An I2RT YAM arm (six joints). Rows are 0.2 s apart.
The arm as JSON. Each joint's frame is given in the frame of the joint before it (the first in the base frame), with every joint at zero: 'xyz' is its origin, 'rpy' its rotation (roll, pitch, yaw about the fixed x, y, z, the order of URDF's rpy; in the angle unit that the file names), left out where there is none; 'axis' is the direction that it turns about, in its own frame. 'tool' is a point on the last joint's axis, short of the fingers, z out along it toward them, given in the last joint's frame.
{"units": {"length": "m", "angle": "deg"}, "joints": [
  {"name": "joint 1", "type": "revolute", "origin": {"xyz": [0.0, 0.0, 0.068]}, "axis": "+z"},
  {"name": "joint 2", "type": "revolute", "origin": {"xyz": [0.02, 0.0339, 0.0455]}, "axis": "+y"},
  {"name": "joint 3", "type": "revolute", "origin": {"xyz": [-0.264, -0.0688, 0.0]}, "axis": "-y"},
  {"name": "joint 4", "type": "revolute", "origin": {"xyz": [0.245, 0.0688, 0.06]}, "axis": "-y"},
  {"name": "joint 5", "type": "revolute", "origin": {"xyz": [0.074, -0.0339, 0.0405]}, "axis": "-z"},
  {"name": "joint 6", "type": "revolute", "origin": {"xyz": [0.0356, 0.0, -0.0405]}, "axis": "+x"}
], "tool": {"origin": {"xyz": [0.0, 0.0, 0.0], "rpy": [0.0, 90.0, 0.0]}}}
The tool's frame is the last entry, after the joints.
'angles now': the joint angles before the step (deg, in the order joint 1, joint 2, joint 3, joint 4, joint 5, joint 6). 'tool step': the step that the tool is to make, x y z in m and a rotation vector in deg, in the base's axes. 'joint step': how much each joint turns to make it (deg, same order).
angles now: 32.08 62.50 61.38 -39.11 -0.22 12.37
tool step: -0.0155 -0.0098 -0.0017 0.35 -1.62 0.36
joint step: -0.01 -4.66 -3.10 -0.01 0.07 -0.67
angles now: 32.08 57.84 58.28 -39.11 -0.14 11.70
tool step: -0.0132 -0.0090 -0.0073 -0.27 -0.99 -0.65
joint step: 0.00 -4.23 -3.61 0.08 0.98 -0.19
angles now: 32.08 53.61 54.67 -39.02 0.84 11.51
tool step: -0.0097 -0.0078 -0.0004 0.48 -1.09 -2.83
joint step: 0.00 -3.21 -1.57 -0.52 2.35 1.58
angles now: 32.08 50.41 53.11 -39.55 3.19 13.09
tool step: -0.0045 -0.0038 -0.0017 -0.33 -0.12 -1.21
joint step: -0.04 -1.39 -0.78 -0.71 1.14 0.43
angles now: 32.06 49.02 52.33 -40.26 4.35 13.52
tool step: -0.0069 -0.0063 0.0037 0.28 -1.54 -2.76
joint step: -0.04 -2.28 -0.23 -0.71 2.54 1.15
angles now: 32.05 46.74 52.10 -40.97 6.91 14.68
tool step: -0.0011 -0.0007 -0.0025 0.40 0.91 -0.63
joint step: 0.00 -0.23 -0.40 -0.52 0.03 1.04
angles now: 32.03 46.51 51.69 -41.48 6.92 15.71
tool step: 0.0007 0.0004 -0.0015 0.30 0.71 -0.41
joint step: -0.03 0.27 -0.10 -0.17 -0.07 0.74
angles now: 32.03 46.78 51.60 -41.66 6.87 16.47
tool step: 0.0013 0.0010 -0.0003 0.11 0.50 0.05
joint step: 0.00 0.49 0.20 -0.10 -0.26 0.26
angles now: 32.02 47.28 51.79 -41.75 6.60 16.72
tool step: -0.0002 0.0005 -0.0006 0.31 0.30 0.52
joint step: 0.05 0.01 -0.10 0.01 -0.63 0.05
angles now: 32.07 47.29 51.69 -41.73 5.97 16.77
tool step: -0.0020 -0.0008 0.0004 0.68 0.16 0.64
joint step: -0.07 -0.54 -0.11 -0.21 -0.97 0.09
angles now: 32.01 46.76 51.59 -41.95 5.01 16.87
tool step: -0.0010 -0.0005 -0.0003 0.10 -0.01 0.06
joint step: 0.02 -0.30 -0.16 -0.08 -0.08 0.04
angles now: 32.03 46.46 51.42 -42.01 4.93 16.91
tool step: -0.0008 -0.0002 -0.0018 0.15 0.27 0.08
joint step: 0.05 -0.25 -0.43 0.01 -0.19 0.20
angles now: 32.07 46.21 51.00 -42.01 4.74 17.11
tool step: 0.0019 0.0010 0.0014 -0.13 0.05 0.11
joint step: -0.08 0.63 0.52 0.01 -0.10 -0.18
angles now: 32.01 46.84 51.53 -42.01 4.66 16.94
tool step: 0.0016 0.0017 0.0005 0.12 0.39 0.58
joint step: 0.08 0.64 0.38 0.00 -0.59 -0.06
